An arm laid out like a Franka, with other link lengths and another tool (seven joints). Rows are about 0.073 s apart.
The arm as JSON. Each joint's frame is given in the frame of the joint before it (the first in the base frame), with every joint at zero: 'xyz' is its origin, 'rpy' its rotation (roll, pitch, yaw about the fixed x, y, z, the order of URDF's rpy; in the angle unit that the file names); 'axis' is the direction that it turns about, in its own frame. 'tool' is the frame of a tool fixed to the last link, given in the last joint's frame.
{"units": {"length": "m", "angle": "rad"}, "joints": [
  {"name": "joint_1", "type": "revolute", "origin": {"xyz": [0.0, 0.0, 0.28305], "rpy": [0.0, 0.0, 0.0]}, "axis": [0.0, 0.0, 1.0]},
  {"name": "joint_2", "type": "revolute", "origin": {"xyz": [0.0, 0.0, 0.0], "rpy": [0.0, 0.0, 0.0]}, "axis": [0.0, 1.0, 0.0]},
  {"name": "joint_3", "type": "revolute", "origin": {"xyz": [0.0, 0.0, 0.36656], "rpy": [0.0, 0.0, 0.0]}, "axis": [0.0, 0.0, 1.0]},
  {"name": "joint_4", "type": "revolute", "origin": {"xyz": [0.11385, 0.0, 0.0], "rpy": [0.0, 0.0, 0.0]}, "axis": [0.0, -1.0, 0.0]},
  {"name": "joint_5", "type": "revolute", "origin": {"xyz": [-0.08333, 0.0, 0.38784], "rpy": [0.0, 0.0, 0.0]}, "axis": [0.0, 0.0, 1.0]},
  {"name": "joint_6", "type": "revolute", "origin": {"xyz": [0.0, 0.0, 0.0], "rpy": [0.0, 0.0, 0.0]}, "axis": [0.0, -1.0, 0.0]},
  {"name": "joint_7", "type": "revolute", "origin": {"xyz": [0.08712, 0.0, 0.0], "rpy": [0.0, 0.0, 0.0]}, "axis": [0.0, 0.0, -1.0]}
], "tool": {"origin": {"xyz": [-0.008, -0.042, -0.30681], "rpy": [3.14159, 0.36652, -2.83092]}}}
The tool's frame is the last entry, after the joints.
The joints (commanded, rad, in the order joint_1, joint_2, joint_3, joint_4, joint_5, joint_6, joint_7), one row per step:
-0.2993, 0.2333, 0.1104, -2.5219, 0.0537, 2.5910, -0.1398
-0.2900, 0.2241, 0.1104, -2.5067, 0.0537, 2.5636, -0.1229
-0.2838, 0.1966, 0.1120, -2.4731, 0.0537, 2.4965, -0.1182
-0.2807, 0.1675, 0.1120, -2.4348, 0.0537, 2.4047, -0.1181
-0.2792, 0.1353, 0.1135, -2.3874, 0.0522, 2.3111, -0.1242
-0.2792, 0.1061, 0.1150, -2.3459, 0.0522, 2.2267, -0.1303
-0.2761, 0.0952, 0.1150, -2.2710, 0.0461, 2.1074, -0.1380
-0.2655, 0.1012, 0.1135, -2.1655, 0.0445, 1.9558, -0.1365
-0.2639, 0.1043, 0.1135, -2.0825, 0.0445, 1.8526, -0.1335
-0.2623, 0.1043, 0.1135, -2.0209, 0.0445, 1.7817, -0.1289
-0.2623, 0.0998, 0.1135, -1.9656, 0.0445, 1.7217, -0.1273
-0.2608, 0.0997, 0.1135, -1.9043, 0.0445, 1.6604, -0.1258
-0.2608, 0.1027, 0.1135, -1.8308, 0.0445, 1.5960, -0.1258
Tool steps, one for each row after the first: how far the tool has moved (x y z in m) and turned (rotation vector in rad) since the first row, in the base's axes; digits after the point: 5 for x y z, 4 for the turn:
0.00426, 0.00361, 0.00733, -0.0016, 0.0043, -0.0065
0.01301, 0.00580, 0.02702, -0.0007, 0.0104, -0.0010
0.01594, 0.00713, 0.04908, 0.0045, 0.0343, 0.0055
0.02318, 0.00736, 0.07655, 0.0077, 0.0476, 0.0192
0.02723, 0.00767, 0.10215, 0.0115, 0.0605, 0.0300
0.03344, 0.00775, 0.13102, 0.0176, 0.0929, 0.0495
0.04017, 0.01193, 0.16431, 0.0298, 0.1434, 0.0639
0.04761, 0.01212, 0.19283, 0.0361, 0.1660, 0.0666
0.05360, 0.01226, 0.21581, 0.0380, 0.1752, 0.0666
0.05921, 0.01151, 0.23905, 0.0383, 0.1754, 0.0675
0.06540, 0.01142, 0.26263, 0.0387, 0.1752, 0.0701
0.07357, 0.01019, 0.28949, 0.0388, 0.1689, 0.0727

